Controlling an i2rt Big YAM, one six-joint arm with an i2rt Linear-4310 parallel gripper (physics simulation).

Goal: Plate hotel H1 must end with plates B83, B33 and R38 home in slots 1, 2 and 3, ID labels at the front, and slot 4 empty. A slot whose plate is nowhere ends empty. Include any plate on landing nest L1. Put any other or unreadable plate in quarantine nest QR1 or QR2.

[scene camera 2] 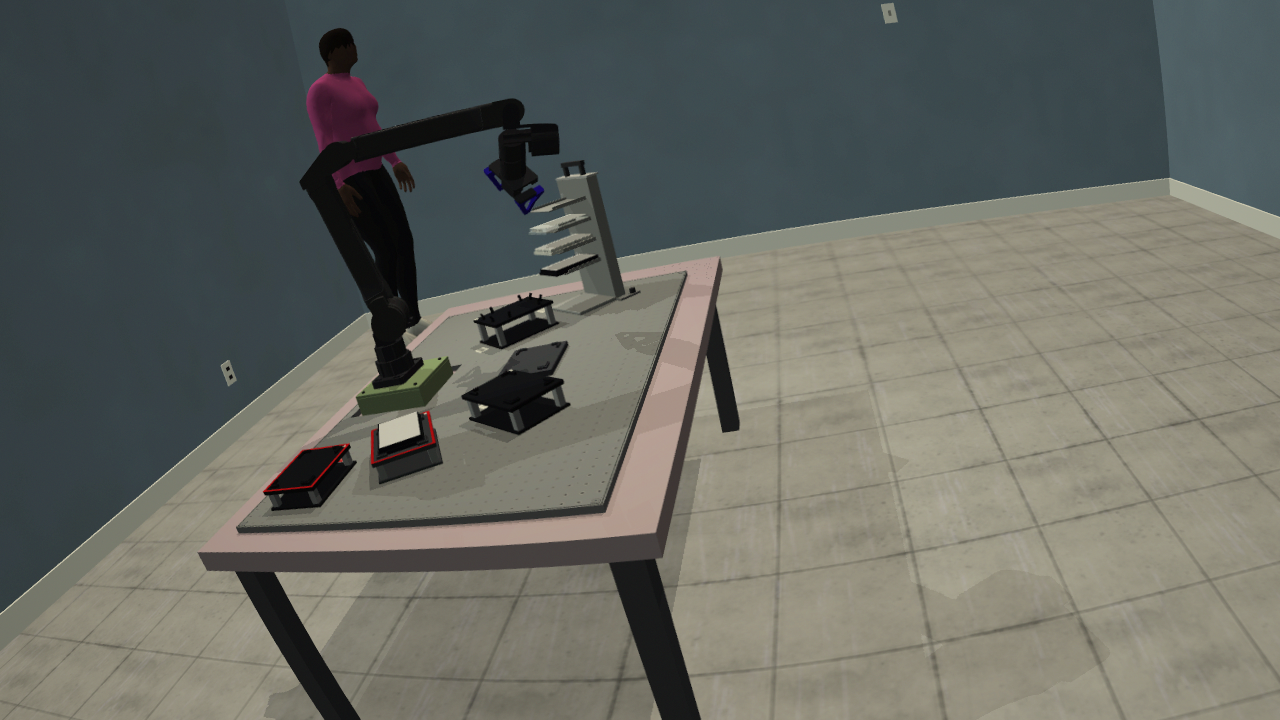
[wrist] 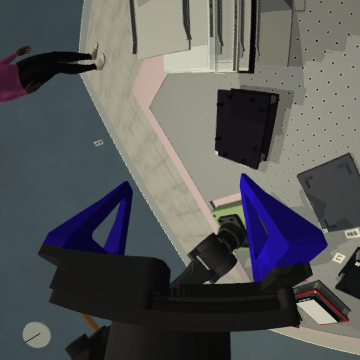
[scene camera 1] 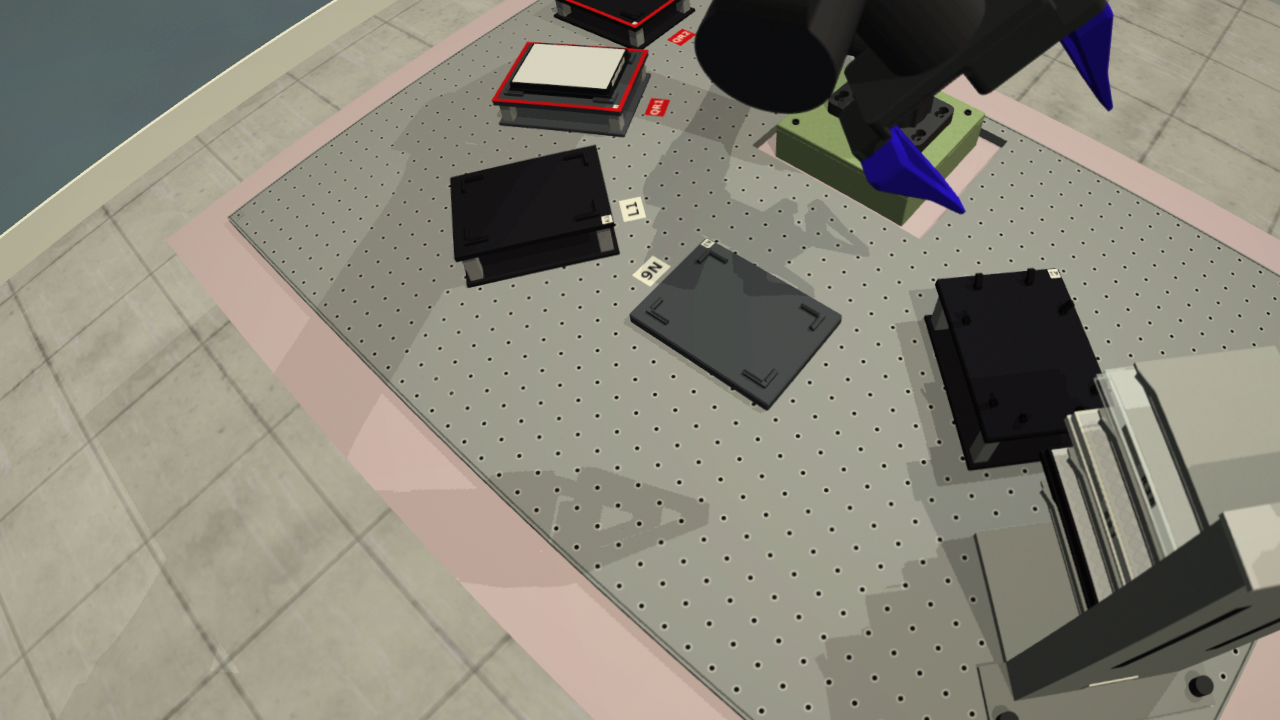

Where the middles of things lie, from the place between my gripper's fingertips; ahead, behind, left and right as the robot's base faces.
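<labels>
Relative to the flat dark nest labelled N6 (scene camera 1: 754, 332), my gripper is now 31 cm above it, 22 cm to the left of it and 2 cm short of it.
</labels>
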